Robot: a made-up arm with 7 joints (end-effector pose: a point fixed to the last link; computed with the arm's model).
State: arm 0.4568 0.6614 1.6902 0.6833 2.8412 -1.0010 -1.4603
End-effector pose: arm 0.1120 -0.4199 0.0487 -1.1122 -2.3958 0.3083
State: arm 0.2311 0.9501 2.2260 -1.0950 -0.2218 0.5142 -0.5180
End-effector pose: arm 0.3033 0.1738 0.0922 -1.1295 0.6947 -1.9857
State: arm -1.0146 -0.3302 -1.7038 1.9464 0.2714 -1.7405 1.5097
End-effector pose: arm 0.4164 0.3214 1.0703 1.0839 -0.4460 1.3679
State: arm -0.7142 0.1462 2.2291 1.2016 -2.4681 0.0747 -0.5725
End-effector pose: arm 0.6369 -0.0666 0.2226 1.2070 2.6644 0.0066
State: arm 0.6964 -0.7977 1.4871 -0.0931 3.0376 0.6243 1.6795
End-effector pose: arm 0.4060 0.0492 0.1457 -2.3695 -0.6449 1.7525
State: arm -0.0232 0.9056 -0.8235 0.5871 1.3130 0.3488 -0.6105
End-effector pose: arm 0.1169 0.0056 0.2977 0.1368 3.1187 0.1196
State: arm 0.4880 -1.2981 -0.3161 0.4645 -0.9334 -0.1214 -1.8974
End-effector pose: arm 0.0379 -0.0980 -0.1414 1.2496 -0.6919 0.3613
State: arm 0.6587 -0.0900 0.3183 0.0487 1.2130 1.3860 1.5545
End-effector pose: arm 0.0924 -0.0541 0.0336 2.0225 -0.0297 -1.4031
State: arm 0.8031 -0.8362 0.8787 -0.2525 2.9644 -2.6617 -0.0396
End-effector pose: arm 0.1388 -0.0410 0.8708 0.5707 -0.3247 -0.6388
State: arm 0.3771 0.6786 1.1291 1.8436 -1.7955 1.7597 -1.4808
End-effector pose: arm -0.6150 0.0082 0.3171 2.1510 0.1746 -0.1847
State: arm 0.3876 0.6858 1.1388 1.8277 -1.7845 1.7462 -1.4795
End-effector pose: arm -0.6173 0.0119 0.3259 2.1537 0.1807 -0.2090
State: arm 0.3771 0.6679 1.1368 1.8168 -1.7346 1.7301 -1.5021
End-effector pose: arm -0.6088 0.0021 0.3109 2.1605 0.2145 -0.1544
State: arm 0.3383 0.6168 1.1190 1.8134 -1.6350 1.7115 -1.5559
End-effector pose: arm -0.5817 -0.0268 0.2660 2.1597 0.2890 0.0059
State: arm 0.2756 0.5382 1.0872 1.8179 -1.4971 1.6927 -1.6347
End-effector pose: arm -0.5269 -0.0746 0.2019 2.1214 0.4062 0.2547
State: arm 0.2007 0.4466 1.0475 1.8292 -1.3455 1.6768 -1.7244
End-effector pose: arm -0.4425 -0.1323 0.1394 2.0230 0.5521 0.5406
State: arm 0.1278 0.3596 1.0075 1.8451 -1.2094 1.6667 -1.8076
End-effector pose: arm -0.3431 -0.1850 0.0965 1.8783 0.6962 0.8003
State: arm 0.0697 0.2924 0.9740 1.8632 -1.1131 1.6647 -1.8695
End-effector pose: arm -0.2548 -0.2210 0.0759 1.7342 0.8054 0.9903
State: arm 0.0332 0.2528 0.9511 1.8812 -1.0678 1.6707 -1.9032
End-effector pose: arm -0.1982 -0.2391 0.0689 1.6365 0.8623 1.0983
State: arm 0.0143 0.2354 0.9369 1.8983 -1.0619 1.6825 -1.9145
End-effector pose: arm -0.1711 -0.2462 0.0663 1.5899 0.8775 1.1475
